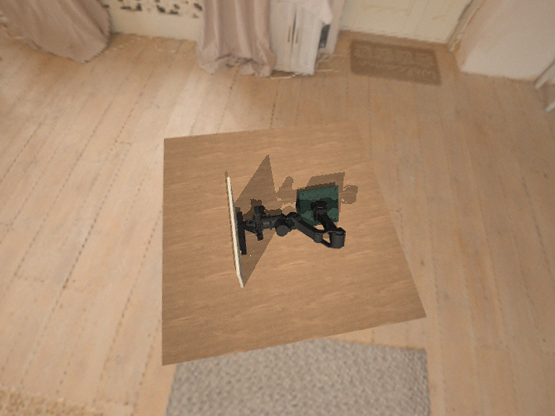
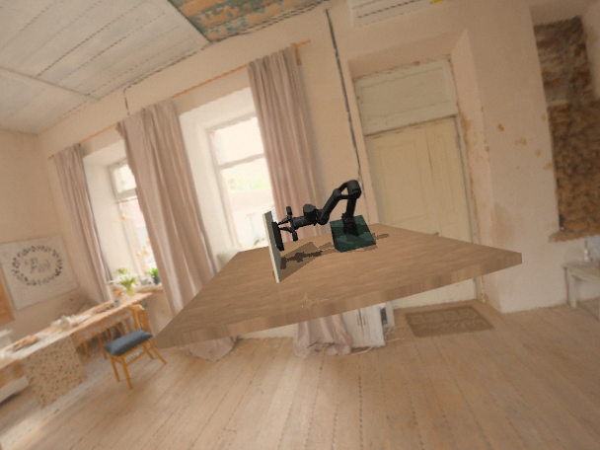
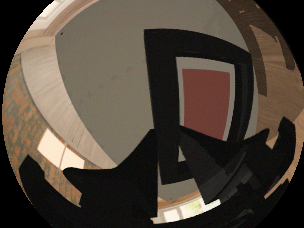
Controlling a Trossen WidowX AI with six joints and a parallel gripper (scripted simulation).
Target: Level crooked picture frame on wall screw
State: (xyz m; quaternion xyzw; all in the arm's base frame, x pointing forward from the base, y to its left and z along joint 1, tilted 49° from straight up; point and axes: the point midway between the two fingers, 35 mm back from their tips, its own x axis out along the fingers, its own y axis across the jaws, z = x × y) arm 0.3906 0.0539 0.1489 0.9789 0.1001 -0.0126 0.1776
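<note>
My gripper tip is 50 mm above the picture frame, 20 mm to the right of it and 10 mm short of it. Round my gripper tip: wall panel (70 mm below, 20 mm ahead, 10 mm to the left).
</note>
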